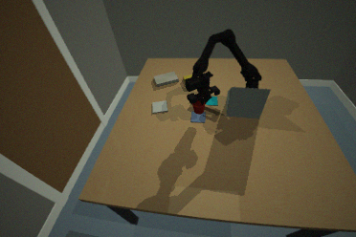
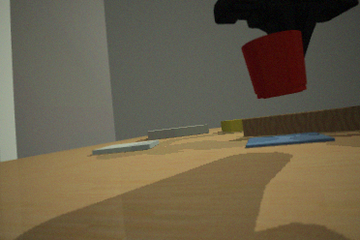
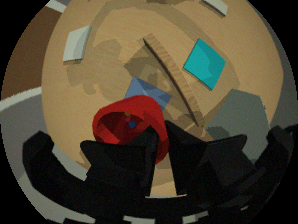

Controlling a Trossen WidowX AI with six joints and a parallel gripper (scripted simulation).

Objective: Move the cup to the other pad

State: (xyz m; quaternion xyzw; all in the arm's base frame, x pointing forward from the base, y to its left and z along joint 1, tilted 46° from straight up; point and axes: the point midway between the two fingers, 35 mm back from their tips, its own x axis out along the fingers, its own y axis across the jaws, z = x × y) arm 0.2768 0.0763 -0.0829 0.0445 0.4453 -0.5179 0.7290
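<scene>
My gripper tip is 4 cm past the cyan pad, 14 cm to the left of it and 10 cm above it. The rest, counted from my gripper tip: red cup (2 cm ahead, 2 cm to the left); then blue pad (3 cm ahead, 2 cm to the left, 10 cm below); then low wooden wall (6 cm to the right, 9 cm below).
</scene>
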